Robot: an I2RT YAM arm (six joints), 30 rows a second.
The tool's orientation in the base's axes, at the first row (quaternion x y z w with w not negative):
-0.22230, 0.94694, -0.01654, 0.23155
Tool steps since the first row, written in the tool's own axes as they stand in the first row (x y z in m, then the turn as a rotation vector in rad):
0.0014, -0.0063, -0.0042, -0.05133, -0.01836, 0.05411
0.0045, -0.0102, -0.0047, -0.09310, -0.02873, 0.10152
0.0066, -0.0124, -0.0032, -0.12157, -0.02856, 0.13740
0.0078, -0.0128, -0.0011, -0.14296, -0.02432, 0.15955
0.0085, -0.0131, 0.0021, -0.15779, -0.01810, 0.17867
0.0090, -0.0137, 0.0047, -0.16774, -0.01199, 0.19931
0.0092, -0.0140, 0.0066, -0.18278, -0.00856, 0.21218
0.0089, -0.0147, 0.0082, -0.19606, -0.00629, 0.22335
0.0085, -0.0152, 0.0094, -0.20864, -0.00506, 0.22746
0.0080, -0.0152, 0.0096, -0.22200, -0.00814, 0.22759
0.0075, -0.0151, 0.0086, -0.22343, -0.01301, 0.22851
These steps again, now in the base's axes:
-0.0004, -0.0066, 0.0040, 0.07247, 0.00934, -0.02368
-0.0015, -0.0115, 0.0036, 0.13106, 0.02131, -0.04658
-0.0015, -0.0142, 0.0017, 0.16959, 0.03623, -0.06634
-0.0014, -0.0150, -0.0007, 0.19469, 0.05081, -0.07745
-0.0004, -0.0153, -0.0038, 0.21242, 0.06414, -0.08895
0.0006, -0.0159, -0.0062, 0.22700, 0.07538, -0.10389
0.0014, -0.0161, -0.0080, 0.24326, 0.08584, -0.10935
0.0027, -0.0165, -0.0092, 0.25785, 0.09438, -0.11390
0.0037, -0.0167, -0.0100, 0.26916, 0.10117, -0.11231
0.0042, -0.0164, -0.0100, 0.28110, 0.10413, -0.10625
0.0041, -0.0162, -0.0089, 0.28465, 0.10043, -0.10580

